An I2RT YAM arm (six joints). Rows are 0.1 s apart.
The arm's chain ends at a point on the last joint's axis. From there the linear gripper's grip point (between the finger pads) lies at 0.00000 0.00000 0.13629 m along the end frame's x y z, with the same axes.
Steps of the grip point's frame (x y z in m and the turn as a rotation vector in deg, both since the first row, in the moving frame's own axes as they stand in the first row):
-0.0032 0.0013 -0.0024 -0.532 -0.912 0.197
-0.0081 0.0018 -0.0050 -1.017 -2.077 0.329
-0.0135 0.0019 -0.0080 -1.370 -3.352 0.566
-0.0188 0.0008 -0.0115 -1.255 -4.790 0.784
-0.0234 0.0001 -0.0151 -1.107 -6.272 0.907
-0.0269 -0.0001 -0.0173 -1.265 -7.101 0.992
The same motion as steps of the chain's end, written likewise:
-0.0010 0.0000 -0.0024 -0.532 -0.912 0.197
-0.0032 -0.0006 -0.0049 -1.017 -2.077 0.329
-0.0055 -0.0013 -0.0077 -1.370 -3.352 0.566
-0.0074 -0.0021 -0.0110 -1.255 -4.790 0.784
-0.0085 -0.0024 -0.0143 -1.107 -6.272 0.907
-0.0100 -0.0030 -0.0162 -1.265 -7.101 0.992

